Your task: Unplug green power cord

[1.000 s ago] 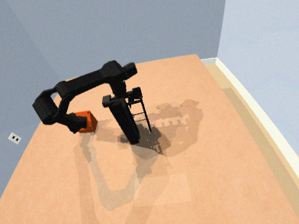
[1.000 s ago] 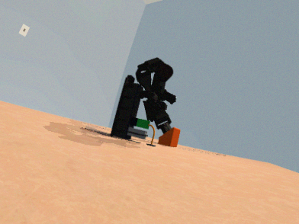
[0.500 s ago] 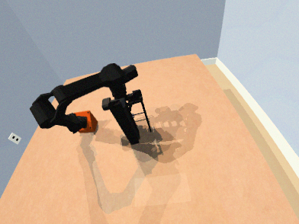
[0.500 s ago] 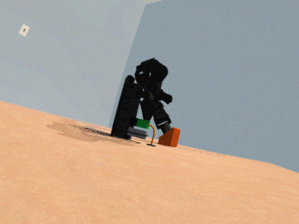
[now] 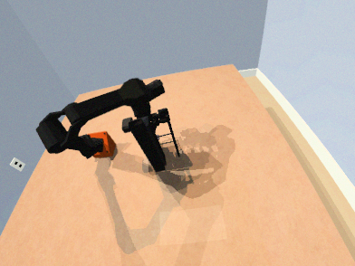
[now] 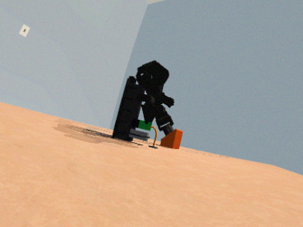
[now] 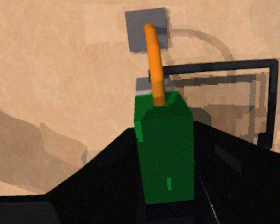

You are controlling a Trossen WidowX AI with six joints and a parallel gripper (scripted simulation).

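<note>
Now: gripper tip 10 mm short of the green plug and 30 mm to the left of it.
</note>
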